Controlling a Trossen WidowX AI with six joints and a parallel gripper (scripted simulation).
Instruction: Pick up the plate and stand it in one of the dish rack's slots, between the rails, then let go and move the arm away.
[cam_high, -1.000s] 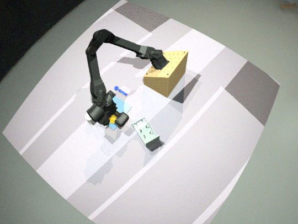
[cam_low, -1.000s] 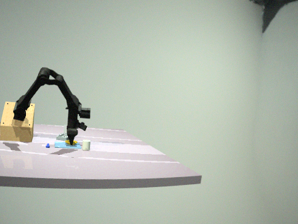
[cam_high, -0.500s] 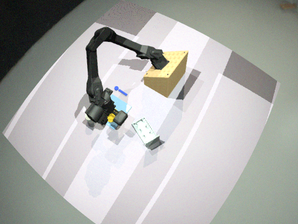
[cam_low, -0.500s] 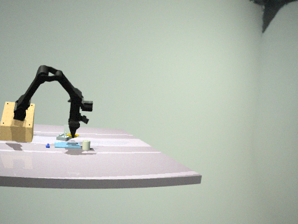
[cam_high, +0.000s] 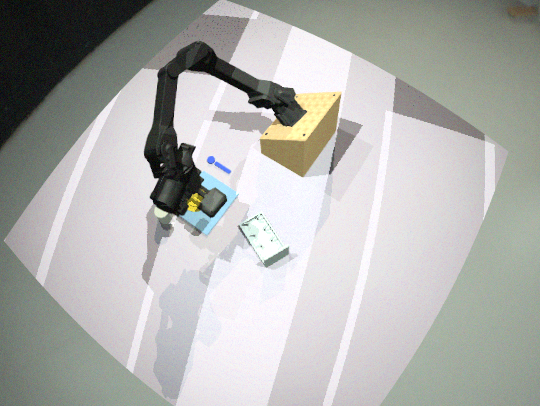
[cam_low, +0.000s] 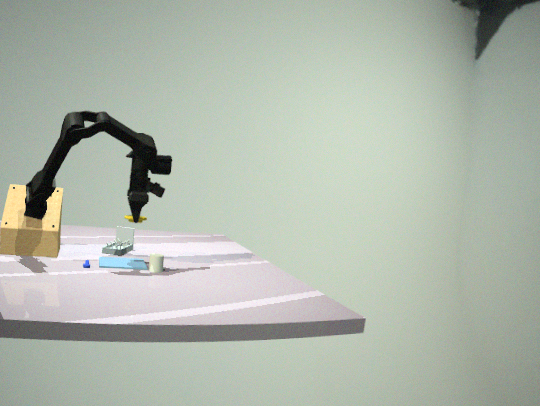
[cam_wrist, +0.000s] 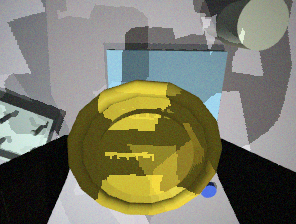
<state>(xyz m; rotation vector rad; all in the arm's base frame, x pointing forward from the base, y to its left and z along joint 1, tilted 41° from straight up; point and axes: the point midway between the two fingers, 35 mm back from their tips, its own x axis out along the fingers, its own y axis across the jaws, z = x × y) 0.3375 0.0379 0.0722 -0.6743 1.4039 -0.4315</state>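
Now: gripper tip 160 mm to the right of the dish rack, 110 mm above it and 70 mm past it. From my gripper tip the other things lie so: cup (110 mm below, 90 mm to the right, 80 mm ahead); light blue mat (130 mm below, 40 mm to the right, 30 mm behind); yellow plate (10 mm above).
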